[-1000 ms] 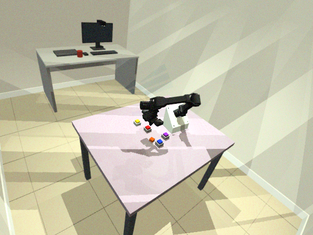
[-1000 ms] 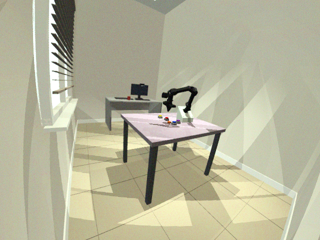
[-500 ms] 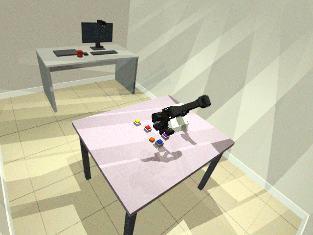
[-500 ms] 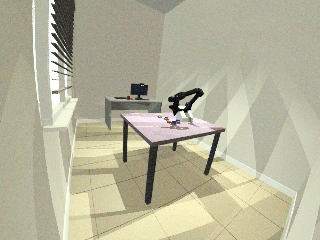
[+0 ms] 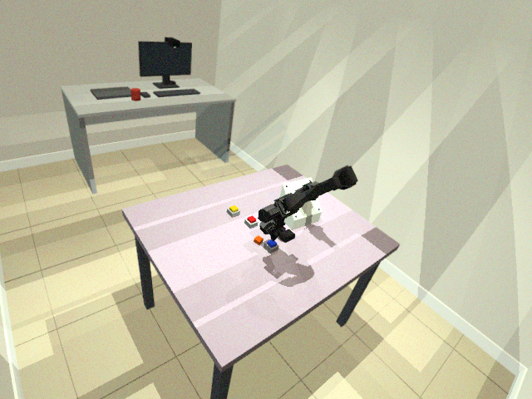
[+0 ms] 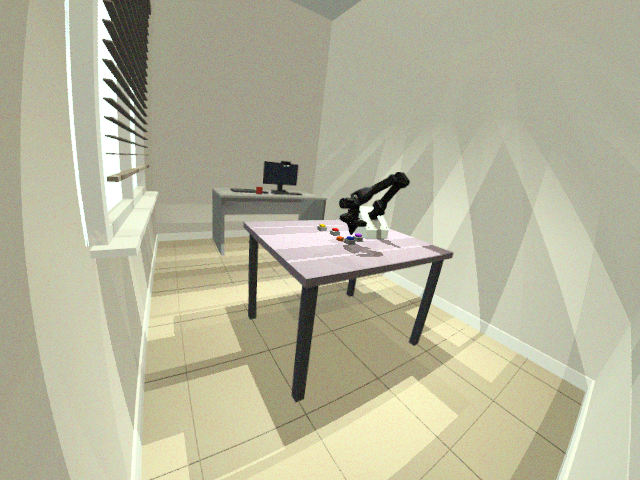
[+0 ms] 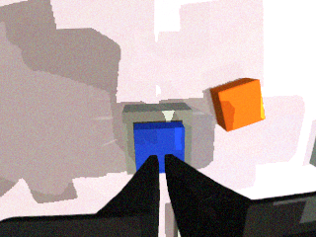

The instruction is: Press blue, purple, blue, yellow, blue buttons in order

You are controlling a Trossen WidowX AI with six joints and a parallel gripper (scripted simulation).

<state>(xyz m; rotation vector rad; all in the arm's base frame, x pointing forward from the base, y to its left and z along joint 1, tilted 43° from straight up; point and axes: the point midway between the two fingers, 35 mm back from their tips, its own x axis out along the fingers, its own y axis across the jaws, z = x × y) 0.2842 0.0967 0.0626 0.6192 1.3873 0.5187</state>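
The blue button lies 20 mm below my gripper tip. Round my gripper tip: red button: 180 mm to the right, 30 mm behind, 20 mm below; orange block: 70 mm to the right, 40 mm below, 20 mm ahead; purple button: 100 mm behind, 40 mm to the right, 20 mm below.
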